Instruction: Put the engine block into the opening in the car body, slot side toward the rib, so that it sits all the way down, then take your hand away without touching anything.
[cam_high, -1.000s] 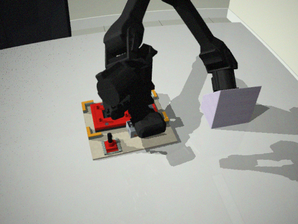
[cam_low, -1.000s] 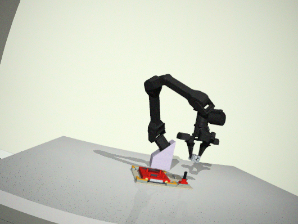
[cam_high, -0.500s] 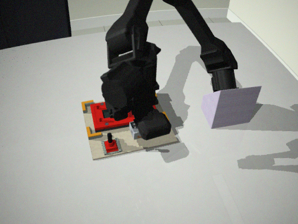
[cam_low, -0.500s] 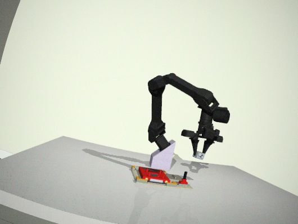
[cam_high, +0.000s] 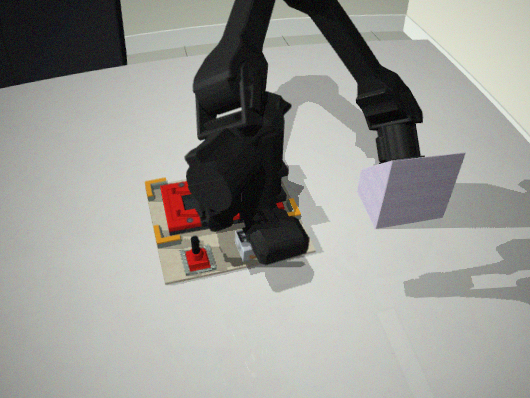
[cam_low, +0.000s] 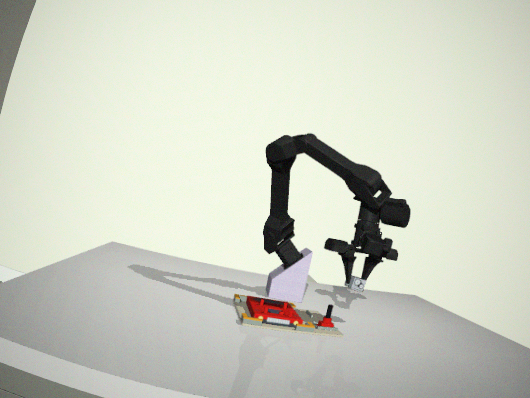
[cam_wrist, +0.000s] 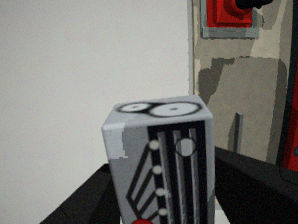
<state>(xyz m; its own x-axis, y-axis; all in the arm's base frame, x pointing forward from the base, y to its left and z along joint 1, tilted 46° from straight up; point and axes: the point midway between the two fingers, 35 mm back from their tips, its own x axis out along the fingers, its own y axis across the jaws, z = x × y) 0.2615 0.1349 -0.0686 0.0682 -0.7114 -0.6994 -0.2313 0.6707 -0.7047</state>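
Right now the black peg is 80 mm ahead of my gripper tip, 70 mm below it and 60 mm to the right of it. Also, from my gripper tip: engine block: 10 mm to the right; then beige baseplate: 170 mm to the right, 100 mm below, 40 mm ahead.
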